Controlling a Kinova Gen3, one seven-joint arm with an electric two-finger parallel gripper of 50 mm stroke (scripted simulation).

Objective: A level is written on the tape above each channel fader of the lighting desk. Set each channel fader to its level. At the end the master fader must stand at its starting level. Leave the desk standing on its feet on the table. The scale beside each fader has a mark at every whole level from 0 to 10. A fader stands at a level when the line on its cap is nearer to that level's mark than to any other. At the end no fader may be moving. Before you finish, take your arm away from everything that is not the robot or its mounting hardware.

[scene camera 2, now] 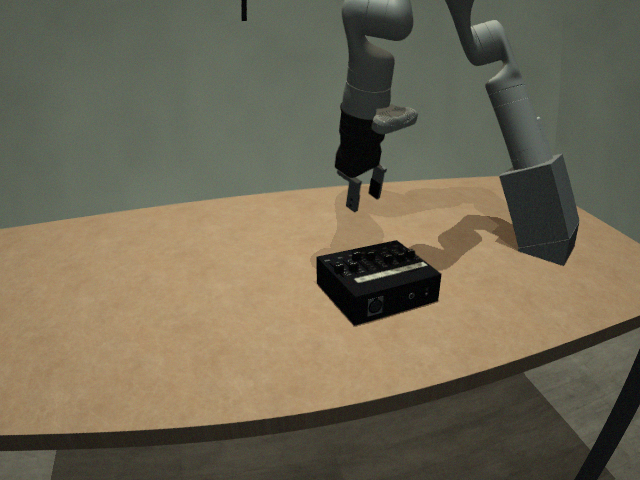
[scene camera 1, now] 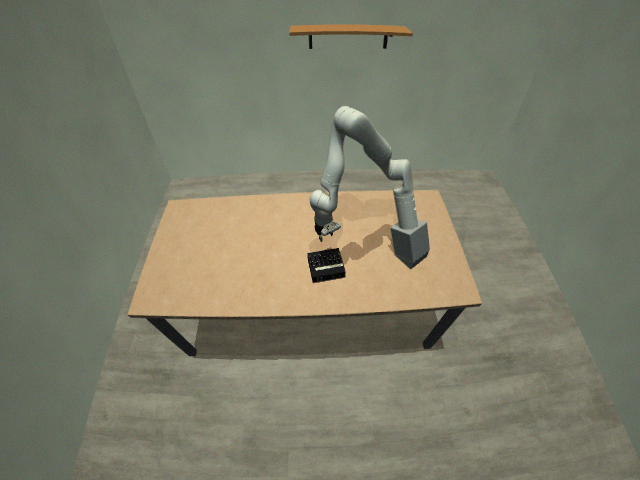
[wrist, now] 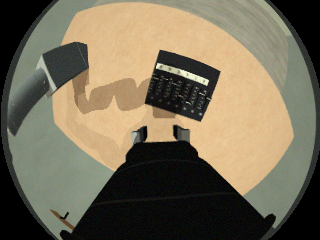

Labels:
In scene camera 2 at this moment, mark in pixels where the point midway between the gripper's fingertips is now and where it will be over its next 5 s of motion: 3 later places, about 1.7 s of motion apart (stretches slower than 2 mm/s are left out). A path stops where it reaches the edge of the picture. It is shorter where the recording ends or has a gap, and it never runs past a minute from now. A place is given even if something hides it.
My gripper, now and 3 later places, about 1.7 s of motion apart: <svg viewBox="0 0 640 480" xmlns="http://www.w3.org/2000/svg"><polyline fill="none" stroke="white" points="363,202 394,204 382,195 417,212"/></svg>

